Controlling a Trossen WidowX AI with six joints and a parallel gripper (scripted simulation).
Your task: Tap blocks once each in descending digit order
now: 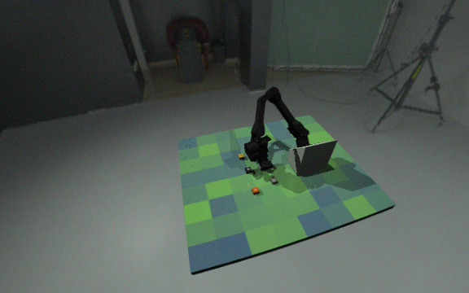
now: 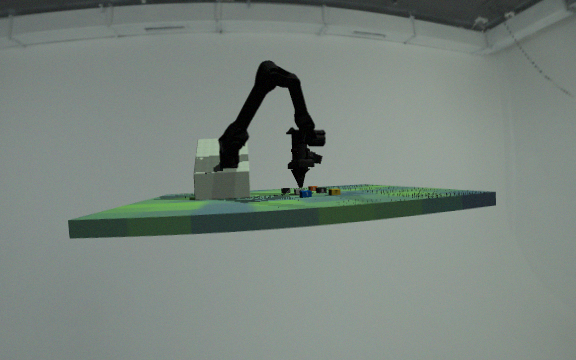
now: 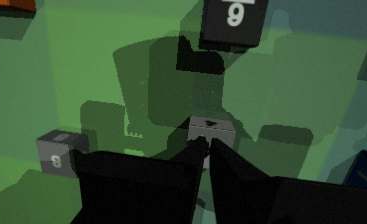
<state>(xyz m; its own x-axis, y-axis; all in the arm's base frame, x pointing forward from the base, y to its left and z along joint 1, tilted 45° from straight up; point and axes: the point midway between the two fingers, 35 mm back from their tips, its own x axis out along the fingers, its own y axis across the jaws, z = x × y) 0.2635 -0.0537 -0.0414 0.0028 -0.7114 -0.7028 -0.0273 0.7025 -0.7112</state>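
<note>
Now: gripper tip 10 mm past the white block and 10 mm above it. Also, from my gripper tip: blue block 140 mm to the right, 10 mm below, 10 mm behind; grey block 120 mm to the left, 40 mm behind, 10 mm below; black block 80 mm ahead, 10 mm below.
</note>
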